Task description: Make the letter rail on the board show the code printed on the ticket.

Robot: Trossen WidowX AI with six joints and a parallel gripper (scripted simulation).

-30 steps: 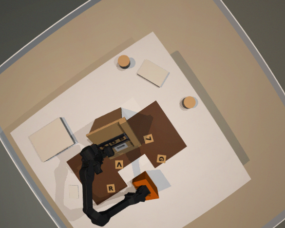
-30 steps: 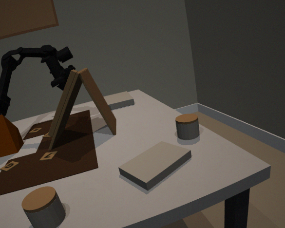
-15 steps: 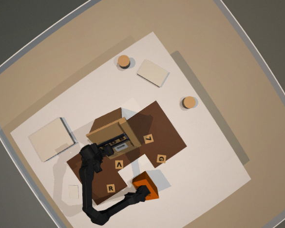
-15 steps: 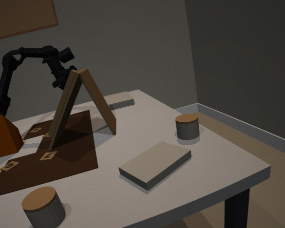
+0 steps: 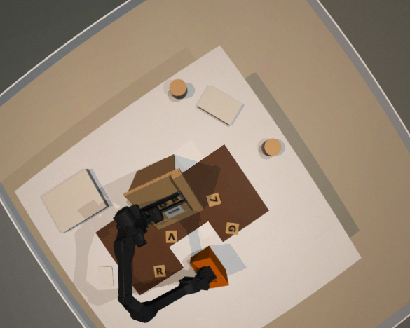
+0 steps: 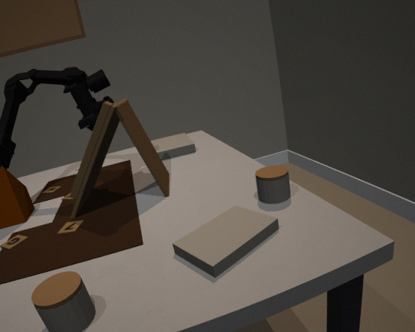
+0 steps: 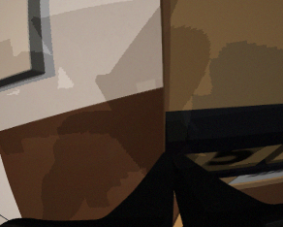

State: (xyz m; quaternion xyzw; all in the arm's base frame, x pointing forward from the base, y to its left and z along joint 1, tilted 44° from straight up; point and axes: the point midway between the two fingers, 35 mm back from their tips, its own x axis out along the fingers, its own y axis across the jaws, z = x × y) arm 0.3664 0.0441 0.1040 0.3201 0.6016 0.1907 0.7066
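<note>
Now: the white ticket 11 cm to the right of my gripper tip, 8 cm below it and 6 cm behind it. The rest, counted from my gripper tip: brown mat 17 cm below, 17 cm behind, 9 cm to the right; pale card 38 cm to the left, 17 cm below, 17 cm behind; flat slab 55 cm to the right, 24 cm ahead, 15 cm below.
</note>
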